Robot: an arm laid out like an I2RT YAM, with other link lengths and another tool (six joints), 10 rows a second.
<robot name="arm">
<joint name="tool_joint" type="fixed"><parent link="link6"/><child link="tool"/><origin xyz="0.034 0.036 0.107" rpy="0 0.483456 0.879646"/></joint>
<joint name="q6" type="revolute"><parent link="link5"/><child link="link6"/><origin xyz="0.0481 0 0.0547" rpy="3.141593 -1.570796 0"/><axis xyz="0 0 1"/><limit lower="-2.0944" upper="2.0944"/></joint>
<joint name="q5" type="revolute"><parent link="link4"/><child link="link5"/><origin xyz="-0.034 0.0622 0.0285" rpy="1.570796 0 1.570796"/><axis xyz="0 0 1"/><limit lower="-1.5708" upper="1.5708"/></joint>
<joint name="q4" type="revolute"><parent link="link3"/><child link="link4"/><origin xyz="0.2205 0.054 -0.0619" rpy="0 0 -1.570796"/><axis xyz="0 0 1"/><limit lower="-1.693" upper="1.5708"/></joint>
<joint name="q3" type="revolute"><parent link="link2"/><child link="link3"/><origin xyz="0.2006 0 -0.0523" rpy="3.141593 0 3.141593"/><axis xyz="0 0 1"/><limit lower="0" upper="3.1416"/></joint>
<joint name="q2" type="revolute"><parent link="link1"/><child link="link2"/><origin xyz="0.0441 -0.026 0.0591" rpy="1.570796 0 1.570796"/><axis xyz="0 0 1"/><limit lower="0" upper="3.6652"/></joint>
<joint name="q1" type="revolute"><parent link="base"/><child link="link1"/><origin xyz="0 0 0.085" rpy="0 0 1.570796"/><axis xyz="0 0 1"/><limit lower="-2.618" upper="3.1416"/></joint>
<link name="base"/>
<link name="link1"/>
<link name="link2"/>
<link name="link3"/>
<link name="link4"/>
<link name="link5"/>
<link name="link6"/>
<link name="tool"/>
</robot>
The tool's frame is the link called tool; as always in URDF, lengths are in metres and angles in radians.
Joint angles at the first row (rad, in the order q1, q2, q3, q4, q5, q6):
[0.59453 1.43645 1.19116 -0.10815 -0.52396 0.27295]
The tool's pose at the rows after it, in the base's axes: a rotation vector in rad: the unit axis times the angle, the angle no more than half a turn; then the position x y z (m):
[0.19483 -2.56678 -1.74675 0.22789 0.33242 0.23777]
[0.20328 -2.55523 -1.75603 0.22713 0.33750 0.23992]
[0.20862 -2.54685 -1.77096 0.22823 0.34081 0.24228]
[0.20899 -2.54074 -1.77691 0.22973 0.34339 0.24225]
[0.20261 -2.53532 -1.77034 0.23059 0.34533 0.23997]
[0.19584 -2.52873 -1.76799 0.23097 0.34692 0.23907]
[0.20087 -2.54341 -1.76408 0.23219 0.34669 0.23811]
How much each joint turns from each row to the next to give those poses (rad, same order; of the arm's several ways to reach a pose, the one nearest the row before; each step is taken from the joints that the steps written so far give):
[0.01869 0.01715 0.00762 0.00228 0.00190 0.00838]
[0.01221 0.01376 0.01374 0.00994 0.00230 0.01031]
[0.00495 0.01066 0.00953 0.01448 0.00037 0.00915]
[0.00269 0.01334 0.00761 0.01070 -0.00036 0.00611]
[0.00228 0.01452 0.00688 0.00114 -0.00077 0.00419]
[0.00227 0.00952 0.00571 0.00076 -0.00040 0.00648]
[0.00040 0.00118 0.00118 -0.00114 0.00765 -0.01105]

